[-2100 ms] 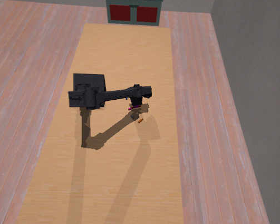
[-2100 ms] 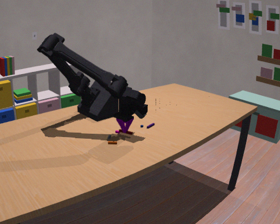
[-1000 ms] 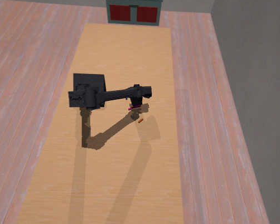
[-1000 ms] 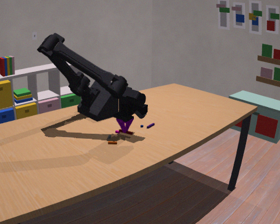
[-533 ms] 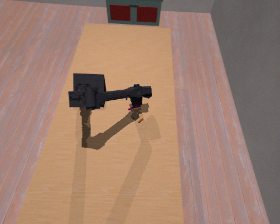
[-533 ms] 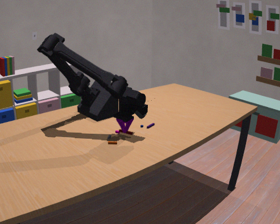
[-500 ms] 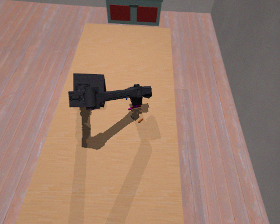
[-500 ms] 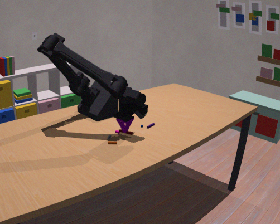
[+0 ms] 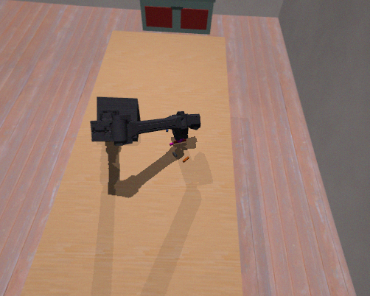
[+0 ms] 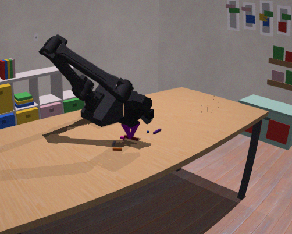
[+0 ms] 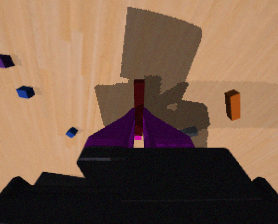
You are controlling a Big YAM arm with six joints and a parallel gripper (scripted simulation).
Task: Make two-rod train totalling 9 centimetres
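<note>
My hand is 1 cm above the red rod. Also, from my hand: orange rod (4 cm ahead, 11 cm to the right, 2 cm below); magenta rod (4 cm behind, 1 cm to the right, 2 cm below); grey rod (2 cm behind, 8 cm to the right, 2 cm below).
</note>
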